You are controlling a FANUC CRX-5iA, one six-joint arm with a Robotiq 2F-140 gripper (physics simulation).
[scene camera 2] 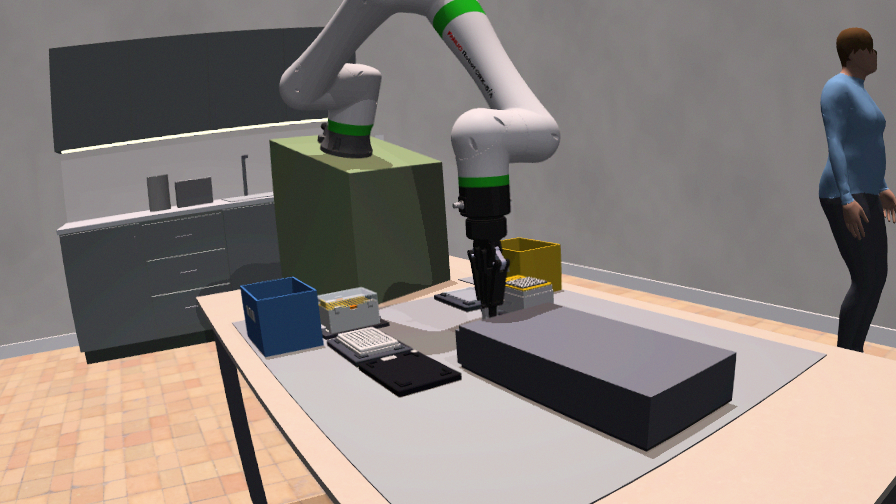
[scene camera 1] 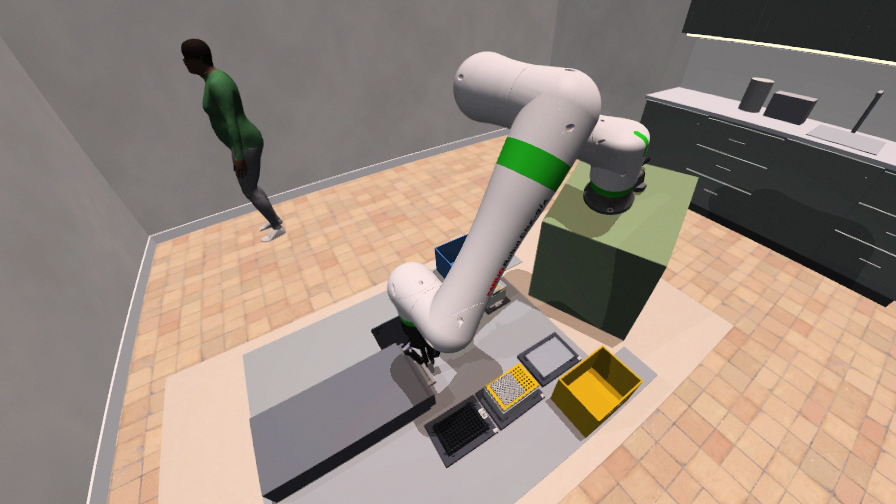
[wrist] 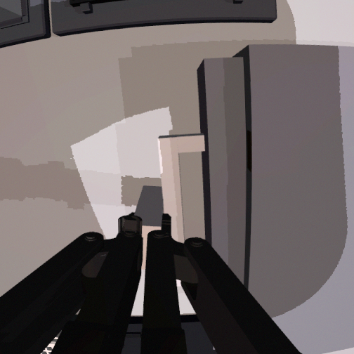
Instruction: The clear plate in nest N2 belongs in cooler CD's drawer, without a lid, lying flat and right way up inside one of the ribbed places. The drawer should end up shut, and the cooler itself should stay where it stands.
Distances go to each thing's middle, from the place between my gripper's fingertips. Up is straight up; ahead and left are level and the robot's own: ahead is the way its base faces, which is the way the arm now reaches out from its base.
Now: the drawer [wrist: 220,81] 160 mm ahead of my hand and 20 mm above it. The rest, counted from my hand: black plate [scene camera 1: 463,426]: 10 mm ahead, 190 mm to the left; then nest N2 [scene camera 2: 424,372]: 30 mm ahead, 190 mm to the right, 10 mm below; then white plate [scene camera 2: 370,341]: 150 mm behind, 200 mm to the right.
